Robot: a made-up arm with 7 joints.
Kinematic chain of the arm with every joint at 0, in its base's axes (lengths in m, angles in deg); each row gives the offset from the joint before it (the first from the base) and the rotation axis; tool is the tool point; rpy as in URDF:
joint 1: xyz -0.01 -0.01 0.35 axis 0 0.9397 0.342
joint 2: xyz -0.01 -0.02 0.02 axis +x
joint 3: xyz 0 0.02 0.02 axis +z
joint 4: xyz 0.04 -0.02 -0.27 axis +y
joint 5: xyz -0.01 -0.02 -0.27 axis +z
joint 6: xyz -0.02 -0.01 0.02 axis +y
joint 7: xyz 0 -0.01 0 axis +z
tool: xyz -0.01 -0.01 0.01 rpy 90 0 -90
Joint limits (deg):
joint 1: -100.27..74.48
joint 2: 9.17..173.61
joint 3: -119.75..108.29
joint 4: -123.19..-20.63
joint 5: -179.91..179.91
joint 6: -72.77..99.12
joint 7: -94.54..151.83
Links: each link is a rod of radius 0.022 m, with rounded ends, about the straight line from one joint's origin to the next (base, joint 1, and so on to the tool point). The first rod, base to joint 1, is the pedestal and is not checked.
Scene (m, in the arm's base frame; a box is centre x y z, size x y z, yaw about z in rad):
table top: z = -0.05
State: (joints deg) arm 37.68 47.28 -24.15 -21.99 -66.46 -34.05 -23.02
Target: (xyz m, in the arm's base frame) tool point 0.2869 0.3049 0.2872
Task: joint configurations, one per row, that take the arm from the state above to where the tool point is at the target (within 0.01 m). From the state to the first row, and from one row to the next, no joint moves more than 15 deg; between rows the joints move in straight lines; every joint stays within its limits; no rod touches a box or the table.
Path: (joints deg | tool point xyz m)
1: 24.01 52.71 -19.61 -32.79 -68.28 -34.05 -23.66 | -0.0716 0.3352 0.0343
2: 10.33 58.15 -15.06 -43.58 -70.10 -34.04 -24.30 | 0.0811 0.3492 0.0709
3: -3.34 63.58 -10.52 -54.38 -71.92 -34.04 -24.93 | 0.2080 0.3381 0.1606
4: -17.02 69.02 -5.98 -65.17 -73.75 -34.04 -25.57 | 0.2869 0.3049 0.2872

